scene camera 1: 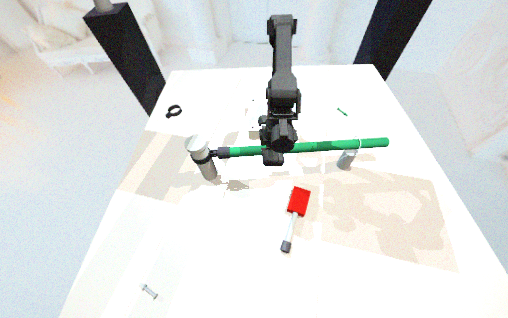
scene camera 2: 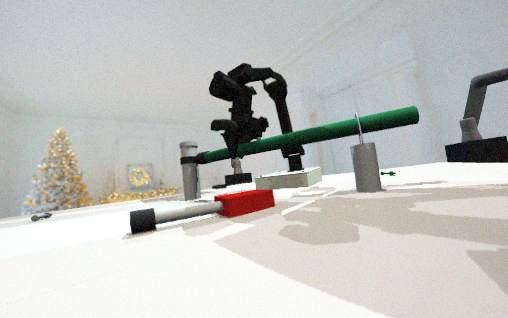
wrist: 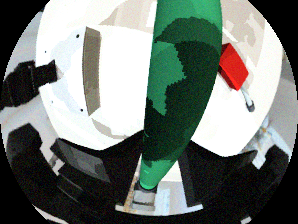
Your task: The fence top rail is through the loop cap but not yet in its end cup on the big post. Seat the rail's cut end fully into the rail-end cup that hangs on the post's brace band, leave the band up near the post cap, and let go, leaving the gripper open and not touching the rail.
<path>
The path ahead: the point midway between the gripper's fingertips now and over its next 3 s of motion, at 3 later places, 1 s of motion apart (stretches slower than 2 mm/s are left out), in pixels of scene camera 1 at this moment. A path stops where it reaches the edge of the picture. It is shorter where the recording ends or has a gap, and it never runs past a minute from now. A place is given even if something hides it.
The gripper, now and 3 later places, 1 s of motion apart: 263, 153; 260, 154; 256, 154; 270, 137
</path>
